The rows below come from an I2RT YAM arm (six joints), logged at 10 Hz.
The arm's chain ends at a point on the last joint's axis. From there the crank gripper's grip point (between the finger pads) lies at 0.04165 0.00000 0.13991 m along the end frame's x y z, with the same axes.
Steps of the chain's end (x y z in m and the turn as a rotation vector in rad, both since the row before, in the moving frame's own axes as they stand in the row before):
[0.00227, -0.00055, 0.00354, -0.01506, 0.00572, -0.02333]
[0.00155, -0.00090, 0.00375, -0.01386, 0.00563, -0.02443]
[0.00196, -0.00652, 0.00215, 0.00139, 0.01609, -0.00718]
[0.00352, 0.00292, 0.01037, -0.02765, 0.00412, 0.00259]
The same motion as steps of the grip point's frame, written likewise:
[0.00308, 0.00057, 0.00329, -0.01506, 0.00572, -0.02333]
[0.00235, 0.00001, 0.00351, -0.01386, 0.00563, -0.02443]
[0.00420, -0.00702, 0.00146, 0.00139, 0.01609, -0.00718]
[0.00409, 0.00689, 0.01014, -0.02765, 0.00412, 0.00259]

